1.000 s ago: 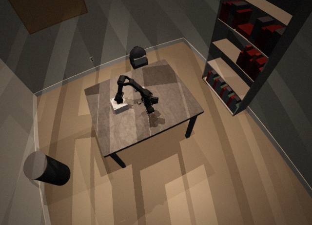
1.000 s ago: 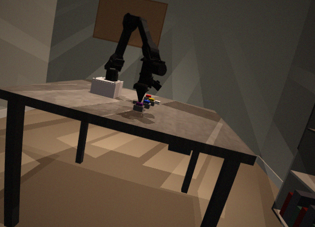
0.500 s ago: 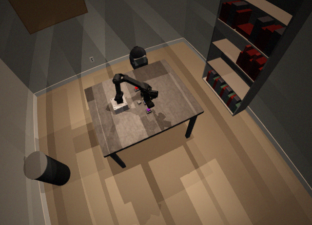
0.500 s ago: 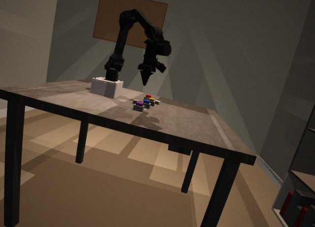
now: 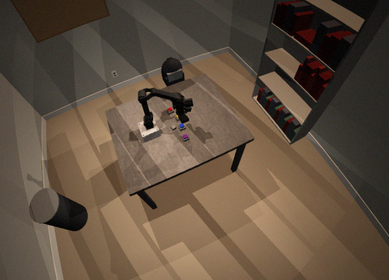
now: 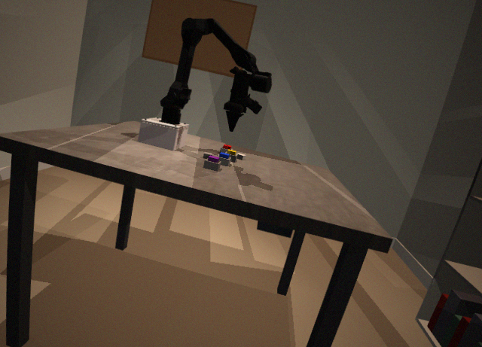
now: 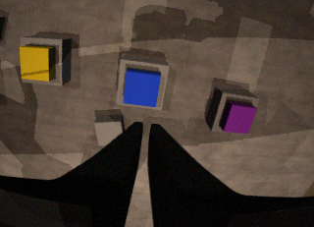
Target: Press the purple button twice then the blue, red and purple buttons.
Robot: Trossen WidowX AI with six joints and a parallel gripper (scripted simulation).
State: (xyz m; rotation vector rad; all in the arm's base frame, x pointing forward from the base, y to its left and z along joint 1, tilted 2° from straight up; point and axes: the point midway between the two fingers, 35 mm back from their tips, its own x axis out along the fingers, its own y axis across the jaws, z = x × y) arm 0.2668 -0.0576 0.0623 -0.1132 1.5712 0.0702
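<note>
My gripper tip is 90 mm above the blue button and 10 mm past it. From my gripper tip the other things lie so: grey block (110 mm below, 70 mm behind, 30 mm to the left); then yellow button (110 mm to the left, 90 mm below); then purple button (110 mm to the right, 90 mm below, 10 mm behind).
</note>
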